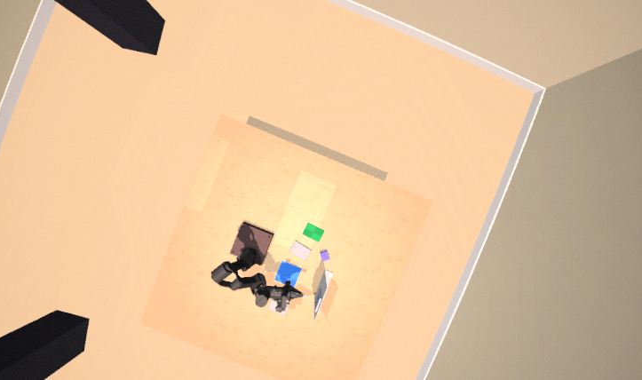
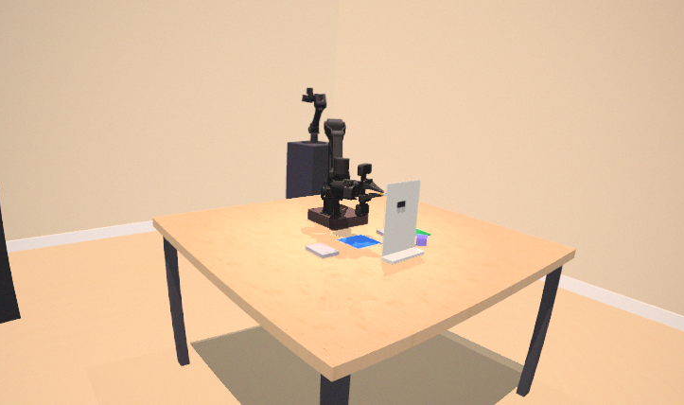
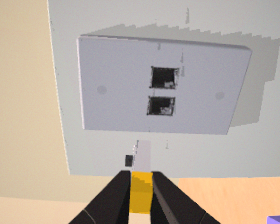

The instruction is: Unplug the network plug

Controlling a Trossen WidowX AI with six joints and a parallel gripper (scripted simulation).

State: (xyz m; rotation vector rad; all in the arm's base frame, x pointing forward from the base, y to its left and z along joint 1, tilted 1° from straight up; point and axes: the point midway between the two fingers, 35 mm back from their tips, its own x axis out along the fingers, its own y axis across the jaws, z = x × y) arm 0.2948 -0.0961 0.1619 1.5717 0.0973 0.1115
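Now: gripper tip 10 cm past the blue marked square, 1 cm to the right of it and 20 cm above it. Also, from my gripper tip: network plug right at my gripper tip; purple cube 8 cm ahead, 16 cm to the left, 19 cm below; upright panel 9 cm ahead, 1 cm to the right, 8 cm below.
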